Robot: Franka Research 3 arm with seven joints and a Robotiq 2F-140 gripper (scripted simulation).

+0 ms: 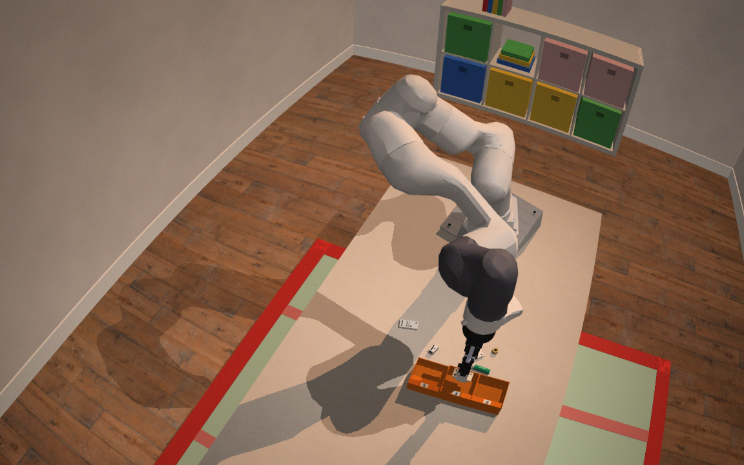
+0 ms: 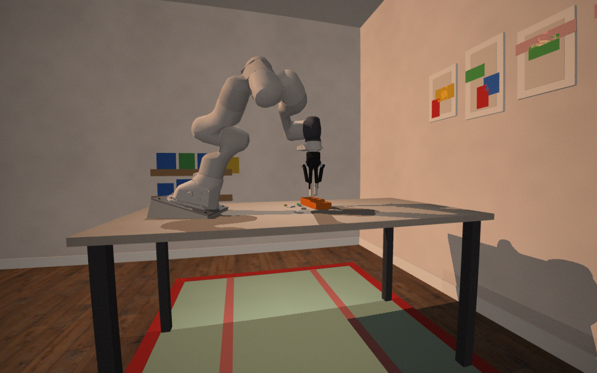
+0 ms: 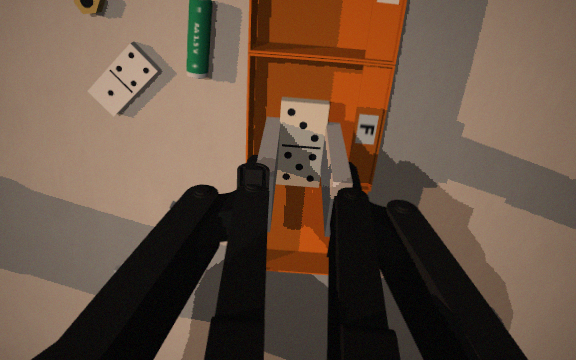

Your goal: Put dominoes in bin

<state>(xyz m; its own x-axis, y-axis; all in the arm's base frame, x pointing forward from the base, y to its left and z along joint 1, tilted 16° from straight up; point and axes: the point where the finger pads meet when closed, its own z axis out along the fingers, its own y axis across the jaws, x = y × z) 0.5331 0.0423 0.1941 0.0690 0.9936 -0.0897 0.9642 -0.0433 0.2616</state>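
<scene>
Now: the orange three-compartment bin 7 cm below my hand and 1 cm ahead of it. The rest, counted from my hand: brass nut (14 cm behind, 9 cm below, 7 cm to the left); then green battery (9 cm below, 7 cm behind, 5 cm to the left); then grey ribbed item (9 cm to the right, 9 cm below, 9 cm behind).
</scene>
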